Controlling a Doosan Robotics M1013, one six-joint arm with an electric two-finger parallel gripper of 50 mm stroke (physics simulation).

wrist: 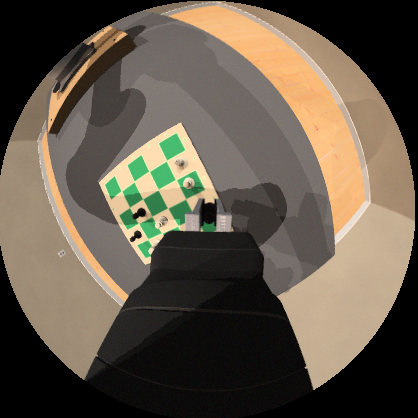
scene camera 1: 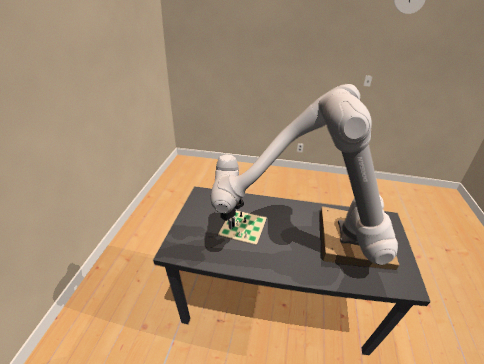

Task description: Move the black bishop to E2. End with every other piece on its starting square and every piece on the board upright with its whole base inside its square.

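Seen in the pictures: gripper, fingertip midpoint: (wrist: 209, 206) (scene camera 1: 231, 227); arm's base at its link origin: (scene camera 1: 354, 234).
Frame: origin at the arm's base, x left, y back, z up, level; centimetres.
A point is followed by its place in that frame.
Note:
My gripper (scene camera 1: 232, 223) {x 11.9, y -66.4, z 3.0 cm} (wrist: 209, 206) {x 11.9, y -66.4, z 3.0 cm} is shut on the black bishop (wrist: 209, 213) {x 11.9, y -66.5, z 5.7 cm}, which shows as a dark shape between the fingertips. It is held above the board (scene camera 1: 263, 225) {x -0.2, y -50.8, z -3.8 cm} (wrist: 182, 128) {x 14.3, y -53.5, z -3.7 cm}, near the board's edge on the right in the wrist view. The bishop's base and the square below it are hard to make out. Two other black pieces (wrist: 140, 213) {x -0.6, y -62.0, z -2.6 cm} (wrist: 136, 236) {x -4.7, y -65.2, z -2.5 cm} stand towards the board's left edge in the wrist view. White pieces (wrist: 181, 163) {x 11.1, y -59.1, z -2.4 cm} (wrist: 188, 183) {x 10.6, y -62.5, z -0.8 cm} stand near the upper right edge. Another white piece (wrist: 161, 221) {x 2.4, y -65.4, z -2.4 cm} stands beside the black ones, and one (wrist: 154, 246) {x -1.6, y -68.5, z -1.4 cm} is partly hidden by the gripper body.
The board lies on a dark table (scene camera 1: 300, 245) {x 10.1, y -29.1, z -4.4 cm} (wrist: 225, 110) {x 22.7, y -54.3, z -4.3 cm}. The arm's wooden base plate (scene camera 1: 330, 220) {x -8.1, y -13.3, z 0.3 cm} (wrist: 95, 82) {x 2.4, y -17.5, z -4.2 cm} is at the table's other end. The standing pieces near the gripper are close-set obstacles. The gripper body covers the lower part of the board in the wrist view.

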